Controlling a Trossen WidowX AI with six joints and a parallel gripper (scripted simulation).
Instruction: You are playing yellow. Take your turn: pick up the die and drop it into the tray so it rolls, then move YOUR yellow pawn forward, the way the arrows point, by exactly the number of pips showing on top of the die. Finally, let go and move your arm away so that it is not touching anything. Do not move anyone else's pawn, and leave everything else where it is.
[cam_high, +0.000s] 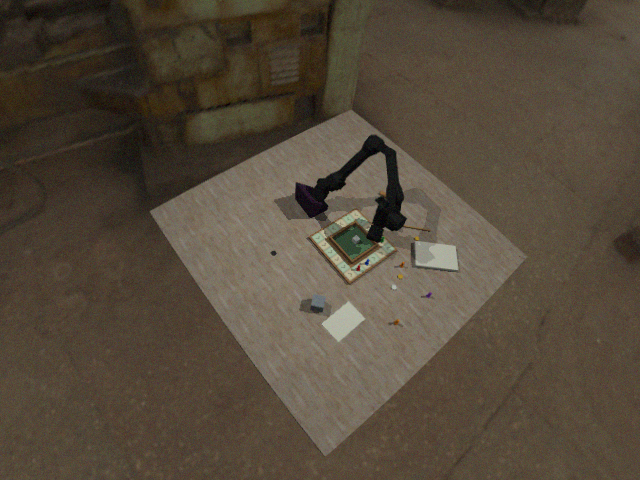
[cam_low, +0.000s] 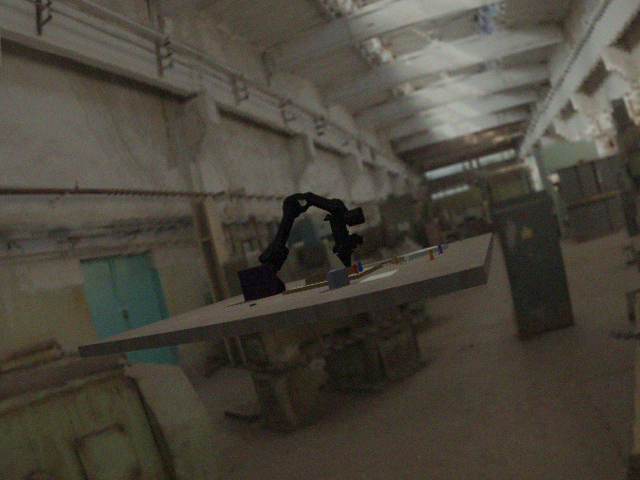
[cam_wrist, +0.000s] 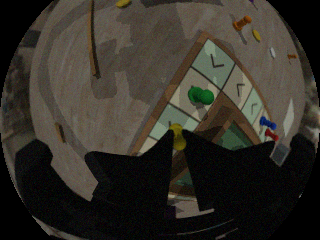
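My gripper tip is now 40 mm short of the green pawn, 10 mm to the right of it and 10 mm below it. The rest, counted from my gripper tip: yellow pawn 10 mm above; then green felt tray 10 mm behind, 110 mm to the right, 10 mm below; then grey-white die 10 mm behind, 100 mm to the right.
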